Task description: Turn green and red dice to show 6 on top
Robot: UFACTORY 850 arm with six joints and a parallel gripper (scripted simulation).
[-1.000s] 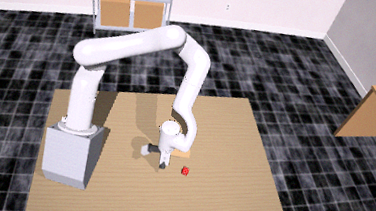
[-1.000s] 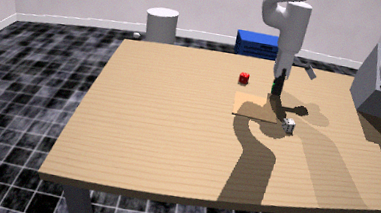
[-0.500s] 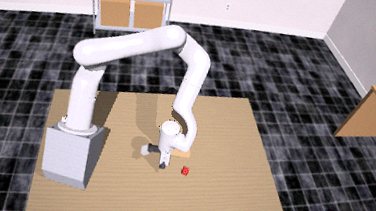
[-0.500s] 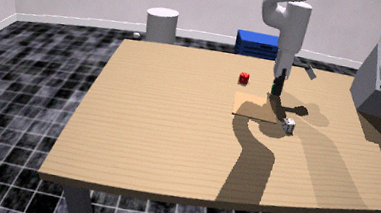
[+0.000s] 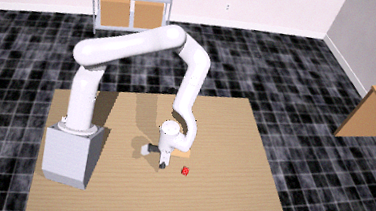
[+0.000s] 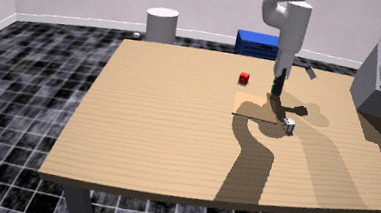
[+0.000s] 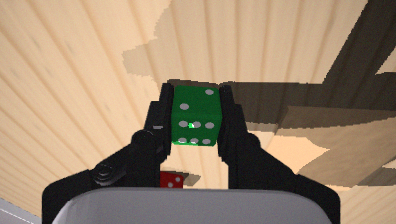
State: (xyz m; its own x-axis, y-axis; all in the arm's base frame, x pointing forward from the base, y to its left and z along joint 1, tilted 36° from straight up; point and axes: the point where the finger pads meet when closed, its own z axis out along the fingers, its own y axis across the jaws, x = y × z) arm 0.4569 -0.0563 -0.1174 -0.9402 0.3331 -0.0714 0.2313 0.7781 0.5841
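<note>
My gripper is now 120 mm to the right of the tan mat, 110 mm short of it and 20 mm above it. Round my hand: red die: 110 mm ahead, 60 mm to the right, 10 mm below; then green die: 10 mm below; then white die: 230 mm to the left, 30 mm ahead, 10 mm below.
</note>
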